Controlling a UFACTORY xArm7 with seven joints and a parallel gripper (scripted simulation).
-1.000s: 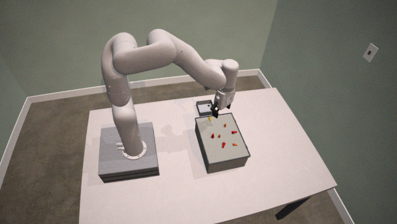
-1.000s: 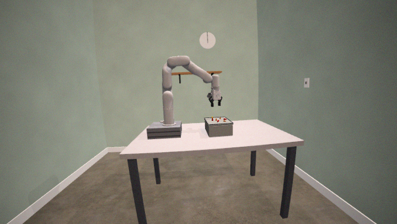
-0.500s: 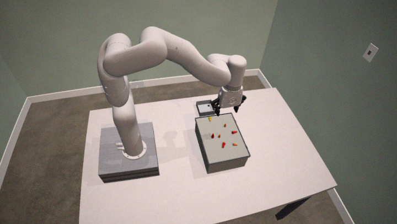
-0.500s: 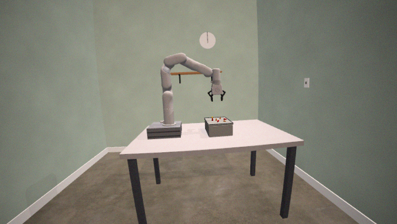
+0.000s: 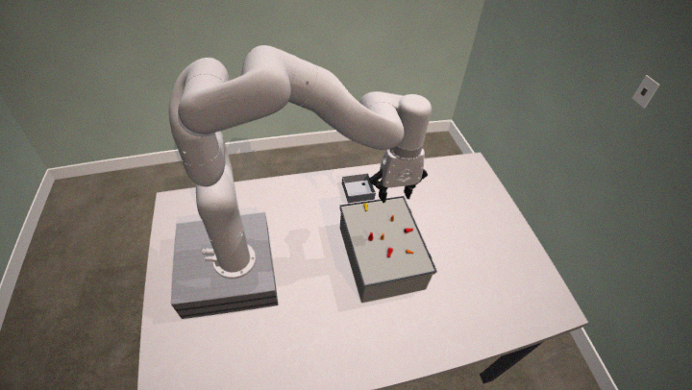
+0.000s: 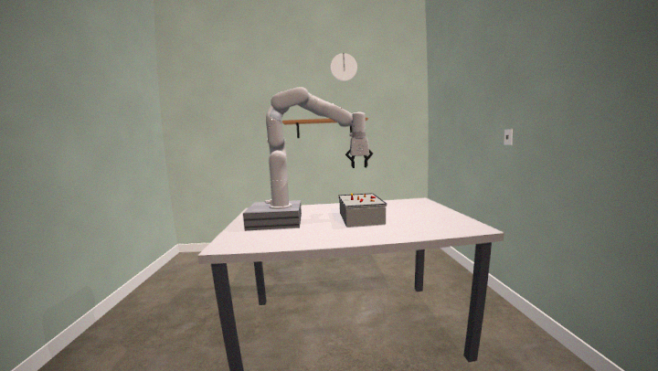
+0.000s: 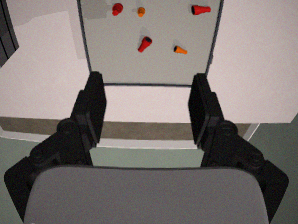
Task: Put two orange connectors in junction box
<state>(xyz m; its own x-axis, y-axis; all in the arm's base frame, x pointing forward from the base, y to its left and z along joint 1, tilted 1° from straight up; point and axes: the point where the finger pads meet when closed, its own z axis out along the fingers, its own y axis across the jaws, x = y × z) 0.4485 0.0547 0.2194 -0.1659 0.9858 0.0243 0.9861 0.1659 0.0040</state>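
Now: the junction box 31 cm below my hand, 30 cm to the left of it and 5 cm behind it. Also, from my hand: yellow connector 19 cm below, 12 cm to the left, 5 cm behind; grey tool case 23 cm below.
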